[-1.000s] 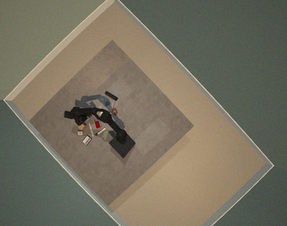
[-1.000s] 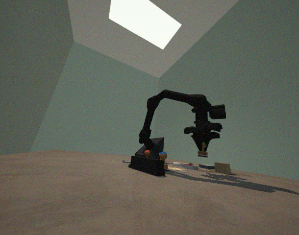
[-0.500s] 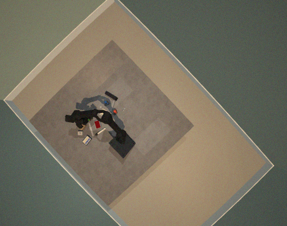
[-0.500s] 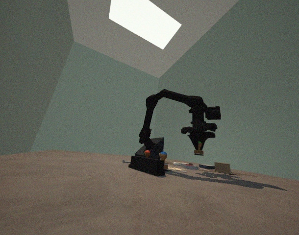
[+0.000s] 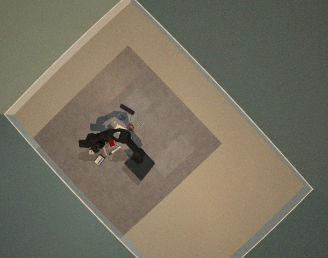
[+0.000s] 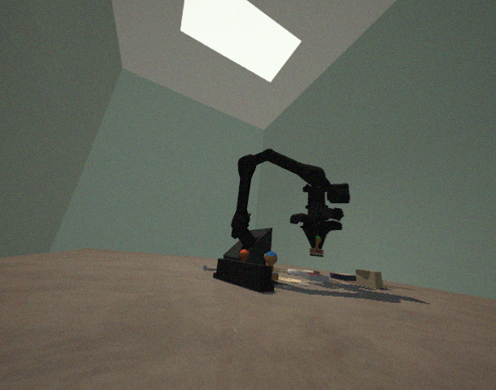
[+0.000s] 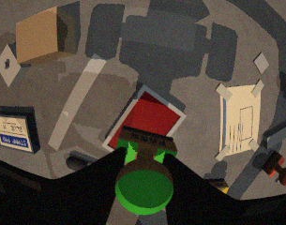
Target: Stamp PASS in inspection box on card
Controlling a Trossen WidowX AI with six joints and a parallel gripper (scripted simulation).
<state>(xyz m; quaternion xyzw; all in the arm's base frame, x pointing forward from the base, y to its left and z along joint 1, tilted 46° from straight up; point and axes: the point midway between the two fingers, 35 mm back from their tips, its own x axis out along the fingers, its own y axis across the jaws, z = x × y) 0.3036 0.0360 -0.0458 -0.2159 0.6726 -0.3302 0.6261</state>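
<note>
The red ink pad lies 90 mm below my gripper tip and 10 mm behind it. Round my gripper tip: grey ruler (100 mm to the left, 90 mm below, 10 mm ahead); then green-knobbed stamp (right at my gripper tip); then white marker (80 mm below, 80 mm behind, 60 mm to the left).
</note>
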